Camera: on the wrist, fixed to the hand. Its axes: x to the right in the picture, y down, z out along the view.
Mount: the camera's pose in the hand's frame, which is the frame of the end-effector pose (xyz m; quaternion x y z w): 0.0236 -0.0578 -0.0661 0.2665 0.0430 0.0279 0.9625
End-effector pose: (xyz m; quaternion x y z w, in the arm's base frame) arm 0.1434 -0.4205 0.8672 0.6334 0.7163 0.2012 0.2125
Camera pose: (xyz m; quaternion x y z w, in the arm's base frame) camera 0.0564 -0.4051 0.8886 -0.6776 -0.7345 -0.0359 0.0007
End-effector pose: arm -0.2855 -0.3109 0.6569 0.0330 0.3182 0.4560 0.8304
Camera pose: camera -0.2709 -0.3417 0.5726 0.2423 0.4626 0.3787 0.7641
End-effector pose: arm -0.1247 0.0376 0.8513 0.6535 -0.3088 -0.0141 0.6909
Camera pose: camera -0.0540 0.0783 0.8112 0.8051 -0.2895 0.1161 0.5045
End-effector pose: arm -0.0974 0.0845 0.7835 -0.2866 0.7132 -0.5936 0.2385
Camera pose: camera -0.1522 0.1075 0.8523 -0.1669 0.5465 -0.7670 0.2918
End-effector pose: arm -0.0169 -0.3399 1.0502 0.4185 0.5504 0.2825 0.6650
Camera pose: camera -0.0803 -0.3323 0.9855 0.5832 0.6219 0.1618 0.4969
